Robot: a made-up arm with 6 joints. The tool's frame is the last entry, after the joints. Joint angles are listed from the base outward. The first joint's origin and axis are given. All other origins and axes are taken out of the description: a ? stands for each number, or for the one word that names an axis. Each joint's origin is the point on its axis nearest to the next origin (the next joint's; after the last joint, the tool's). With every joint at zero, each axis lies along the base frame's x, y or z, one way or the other. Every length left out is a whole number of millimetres.
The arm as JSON. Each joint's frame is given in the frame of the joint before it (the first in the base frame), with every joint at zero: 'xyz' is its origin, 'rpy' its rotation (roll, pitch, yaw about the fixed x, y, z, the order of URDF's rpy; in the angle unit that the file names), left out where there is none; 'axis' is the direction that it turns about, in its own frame. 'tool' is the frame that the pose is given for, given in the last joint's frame.
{
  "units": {
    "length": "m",
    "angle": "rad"
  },
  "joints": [
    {
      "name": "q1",
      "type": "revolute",
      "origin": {
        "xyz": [
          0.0,
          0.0,
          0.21
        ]
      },
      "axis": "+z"
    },
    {
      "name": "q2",
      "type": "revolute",
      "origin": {
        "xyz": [
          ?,
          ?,
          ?
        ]
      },
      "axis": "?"
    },
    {
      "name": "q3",
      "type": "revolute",
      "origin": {
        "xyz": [
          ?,
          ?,
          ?
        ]
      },
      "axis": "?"
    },
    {
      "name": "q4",
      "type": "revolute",
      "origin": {
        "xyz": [
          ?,
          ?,
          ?
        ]
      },
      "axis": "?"
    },
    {
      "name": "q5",
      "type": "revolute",
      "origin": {
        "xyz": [
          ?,
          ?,
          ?
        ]
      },
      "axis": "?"
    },
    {
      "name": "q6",
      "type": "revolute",
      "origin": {
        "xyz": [
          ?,
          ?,
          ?
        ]
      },
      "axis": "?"
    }
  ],
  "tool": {
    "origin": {
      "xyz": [
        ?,
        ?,
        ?
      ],
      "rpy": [
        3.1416,
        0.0,
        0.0
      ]
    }
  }
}
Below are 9 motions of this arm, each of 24 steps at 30 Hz.
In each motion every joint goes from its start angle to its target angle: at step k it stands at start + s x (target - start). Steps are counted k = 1, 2, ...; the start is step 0. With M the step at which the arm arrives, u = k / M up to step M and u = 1 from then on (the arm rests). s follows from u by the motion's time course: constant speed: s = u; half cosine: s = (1 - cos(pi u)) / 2; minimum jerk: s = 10 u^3 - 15 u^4 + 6 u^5.
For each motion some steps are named. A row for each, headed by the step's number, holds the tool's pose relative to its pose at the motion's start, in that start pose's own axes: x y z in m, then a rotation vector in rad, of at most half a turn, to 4 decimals.
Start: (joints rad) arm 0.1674 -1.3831 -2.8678 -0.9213 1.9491 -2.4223
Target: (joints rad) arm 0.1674 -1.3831 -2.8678 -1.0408 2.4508 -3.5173
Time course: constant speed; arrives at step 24
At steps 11, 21, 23, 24:
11: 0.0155 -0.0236 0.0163 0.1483 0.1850 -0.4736
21: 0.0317 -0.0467 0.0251 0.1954 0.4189 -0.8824
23: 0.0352 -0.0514 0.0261 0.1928 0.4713 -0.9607
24: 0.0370 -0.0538 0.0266 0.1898 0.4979 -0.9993

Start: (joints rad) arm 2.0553 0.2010 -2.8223 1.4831 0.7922 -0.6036
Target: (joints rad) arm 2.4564 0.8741 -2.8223 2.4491 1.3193 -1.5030
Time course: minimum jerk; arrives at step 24
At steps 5, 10, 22, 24:
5: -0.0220 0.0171 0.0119 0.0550 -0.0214 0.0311
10: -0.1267 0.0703 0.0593 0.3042 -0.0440 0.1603
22: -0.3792 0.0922 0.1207 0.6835 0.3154 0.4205
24: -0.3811 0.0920 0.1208 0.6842 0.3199 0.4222

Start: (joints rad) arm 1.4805 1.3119 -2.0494 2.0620 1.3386 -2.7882
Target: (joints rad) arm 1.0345 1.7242 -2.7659 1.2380 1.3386 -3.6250
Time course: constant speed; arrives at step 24
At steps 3, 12, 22, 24:
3: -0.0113 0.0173 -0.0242 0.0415 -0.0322 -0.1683
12: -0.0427 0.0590 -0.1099 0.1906 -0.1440 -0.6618
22: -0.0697 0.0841 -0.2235 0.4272 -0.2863 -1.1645
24: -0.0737 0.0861 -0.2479 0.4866 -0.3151 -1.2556

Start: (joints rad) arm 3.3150 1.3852 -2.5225 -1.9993 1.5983 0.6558
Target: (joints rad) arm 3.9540 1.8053 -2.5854 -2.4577 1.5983 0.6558
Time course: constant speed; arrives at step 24
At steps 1, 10, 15, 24:
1: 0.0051 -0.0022 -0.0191 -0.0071 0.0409 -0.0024
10: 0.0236 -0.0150 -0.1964 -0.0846 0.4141 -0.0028
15: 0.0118 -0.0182 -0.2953 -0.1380 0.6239 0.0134
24: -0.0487 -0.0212 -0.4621 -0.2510 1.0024 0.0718

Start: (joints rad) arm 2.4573 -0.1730 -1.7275 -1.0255 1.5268 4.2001
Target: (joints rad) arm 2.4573 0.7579 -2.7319 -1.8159 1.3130 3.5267
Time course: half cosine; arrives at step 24
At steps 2, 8, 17, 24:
2: -0.0027 0.0040 0.0005 0.0030 -0.0139 -0.0110
8: -0.0316 0.0586 0.0087 0.0608 -0.1987 -0.1651
17: -0.0401 0.1779 0.0371 0.3275 -0.5870 -0.5458
24: -0.0233 0.2119 0.0492 0.4642 -0.6993 -0.6794

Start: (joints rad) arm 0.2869 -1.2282 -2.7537 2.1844 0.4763 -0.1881
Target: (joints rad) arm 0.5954 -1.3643 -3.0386 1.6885 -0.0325 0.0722
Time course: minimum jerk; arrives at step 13
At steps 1, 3, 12, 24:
1: 0.0005 -0.0010 -0.0003 0.0008 0.0020 -0.0009
3: 0.0100 -0.0215 -0.0076 0.0181 0.0432 -0.0181
12: 0.0966 -0.2475 -0.1706 0.3695 0.6124 -0.1875
24: 0.0968 -0.2484 -0.1716 0.3717 0.6151 -0.1881

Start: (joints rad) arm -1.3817 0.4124 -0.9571 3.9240 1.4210 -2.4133
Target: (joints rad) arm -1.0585 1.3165 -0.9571 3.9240 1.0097 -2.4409
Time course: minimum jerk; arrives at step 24
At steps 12, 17, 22, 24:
12: -0.1018 0.1599 -0.1401 -0.3097 -0.4734 -0.3274
17: -0.0988 0.2662 -0.2566 -0.5202 -0.7560 -0.6011
22: -0.0792 0.3068 -0.3036 -0.6090 -0.8597 -0.7288
24: -0.0783 0.3082 -0.3051 -0.6120 -0.8631 -0.7333

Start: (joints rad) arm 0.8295 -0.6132 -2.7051 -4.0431 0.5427 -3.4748
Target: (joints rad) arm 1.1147 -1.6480 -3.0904 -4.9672 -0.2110 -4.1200
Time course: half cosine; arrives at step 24
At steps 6, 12, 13, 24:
6: 0.0201 0.1186 -0.0040 -0.1043 -0.0437 -0.2613
12: 0.0768 0.3945 -0.1194 -0.4088 -0.3645 -0.8452
13: 0.0894 0.4385 -0.1566 -0.4671 -0.4578 -0.9378
24: 0.1964 0.6149 -0.4933 -0.7961 -1.3339 -1.3242

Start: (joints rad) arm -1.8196 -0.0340 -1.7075 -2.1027 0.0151 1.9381
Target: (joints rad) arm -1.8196 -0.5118 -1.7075 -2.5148 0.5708 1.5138
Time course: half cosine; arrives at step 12
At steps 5, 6, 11, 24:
5: 0.0762 0.0397 -0.0441 -0.2481 0.2441 -0.2903
6: 0.1031 0.0534 -0.0648 -0.3478 0.3253 -0.3824
11: 0.1975 0.0995 -0.1684 -0.7794 0.6004 -0.6725
24: 0.2006 0.1009 -0.1728 -0.7963 0.6092 -0.6809

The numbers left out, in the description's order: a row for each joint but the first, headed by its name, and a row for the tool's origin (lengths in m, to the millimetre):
q2: xyz 0.0 0.0 0.0, axis +y
q3: xyz 0.055 0.0 0.292, axis +y
q4: xyz 0.054 0.0 -0.241, axis -z
q5: xyz 0.0 0.0 0.0, axis +y
q6: xyz 0.085 0.0 -0.109, axis -z
tool: xyz 0.0 0.0 0.0

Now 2 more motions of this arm.
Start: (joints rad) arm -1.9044 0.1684 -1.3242 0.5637 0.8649 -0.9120
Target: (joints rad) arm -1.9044 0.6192 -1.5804 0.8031 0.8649 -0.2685
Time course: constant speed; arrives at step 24
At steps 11, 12, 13, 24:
11: 0.0041 0.0320 0.0638 0.0869 -0.0181 0.4053
12: 0.0039 0.0348 0.0699 0.0942 -0.0210 0.4424
13: 0.0037 0.0375 0.0760 0.1015 -0.0241 0.4795
24: -0.0058 0.0648 0.1454 0.1740 -0.0712 0.8902

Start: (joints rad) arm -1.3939 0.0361 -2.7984 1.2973 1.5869 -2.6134
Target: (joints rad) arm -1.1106 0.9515 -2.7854 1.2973 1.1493 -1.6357
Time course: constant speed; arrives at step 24
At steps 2, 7, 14, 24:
2: -0.0274 -0.0333 0.0138 -0.0215 0.0062 0.1534
7: -0.0818 -0.1247 0.0575 -0.0567 0.0262 0.5376
14: -0.1189 -0.2659 0.1352 -0.0599 0.0539 1.0734
24: -0.0844 -0.4750 0.2588 0.0325 0.0520 1.8203

